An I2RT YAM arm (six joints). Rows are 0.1 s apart.
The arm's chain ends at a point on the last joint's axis. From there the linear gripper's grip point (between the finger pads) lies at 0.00 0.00 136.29 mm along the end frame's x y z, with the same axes.
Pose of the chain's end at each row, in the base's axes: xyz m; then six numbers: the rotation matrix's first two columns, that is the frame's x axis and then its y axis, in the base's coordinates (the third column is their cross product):
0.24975 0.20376 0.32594 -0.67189 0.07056 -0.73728 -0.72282 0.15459 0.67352
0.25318 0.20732 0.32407 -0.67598 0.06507 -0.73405 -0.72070 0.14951 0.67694
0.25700 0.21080 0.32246 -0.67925 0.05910 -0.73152 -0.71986 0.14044 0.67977
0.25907 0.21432 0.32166 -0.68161 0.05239 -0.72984 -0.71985 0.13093 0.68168
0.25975 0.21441 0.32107 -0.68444 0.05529 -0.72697 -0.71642 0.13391 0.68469
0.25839 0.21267 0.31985 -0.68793 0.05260 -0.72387 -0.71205 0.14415 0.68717
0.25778 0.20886 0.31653 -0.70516 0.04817 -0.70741 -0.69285 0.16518 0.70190
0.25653 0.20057 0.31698 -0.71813 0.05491 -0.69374 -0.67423 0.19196 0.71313
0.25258 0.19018 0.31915 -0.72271 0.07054 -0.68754 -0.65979 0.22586 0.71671
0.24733 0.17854 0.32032 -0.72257 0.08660 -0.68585 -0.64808 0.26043 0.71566
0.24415 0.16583 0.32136 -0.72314 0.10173 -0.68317 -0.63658 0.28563 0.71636
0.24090 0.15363 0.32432 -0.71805 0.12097 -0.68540 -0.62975 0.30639 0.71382
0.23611 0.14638 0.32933 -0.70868 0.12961 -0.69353 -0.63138 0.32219 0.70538
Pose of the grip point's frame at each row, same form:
0.27176 0.33807 0.31873 -0.67189 0.07056 -0.73728 -0.72282 0.15459 0.67352
0.27414 0.34179 0.31669 -0.67598 0.06507 -0.73405 -0.72070 0.14951 0.67694
0.27648 0.34550 0.31526 -0.67925 0.05910 -0.73152 -0.71986 0.14044 0.67977
0.27696 0.34925 0.31464 -0.68161 0.05239 -0.72984 -0.71985 0.13093 0.68168
0.27818 0.34926 0.31398 -0.68444 0.05529 -0.72697 -0.71642 0.13391 0.68469
0.27754 0.34735 0.31144 -0.68793 0.05260 -0.72387 -0.71205 0.14415 0.68717
0.27831 0.34312 0.30520 -0.70516 0.04817 -0.70741 -0.69285 0.16518 0.70190
0.28002 0.33412 0.30324 -0.71813 0.05491 -0.69374 -0.67423 0.19196 0.71313
0.28063 0.32260 0.30325 -0.72271 0.07054 -0.68754 -0.65979 0.22586 0.71671
0.28012 0.30960 0.30232 -0.72257 0.08660 -0.68585 -0.64808 0.26043 0.71566
0.28068 0.29570 0.30204 -0.72314 0.10173 -0.68317 -0.63658 0.28563 0.71636
0.28129 0.28231 0.30472 -0.71805 0.12097 -0.68540 -0.62975 0.30639 0.71382
0.27902 0.27419 0.30936 -0.70868 0.12961 -0.69353 -0.63138 0.32219 0.70538

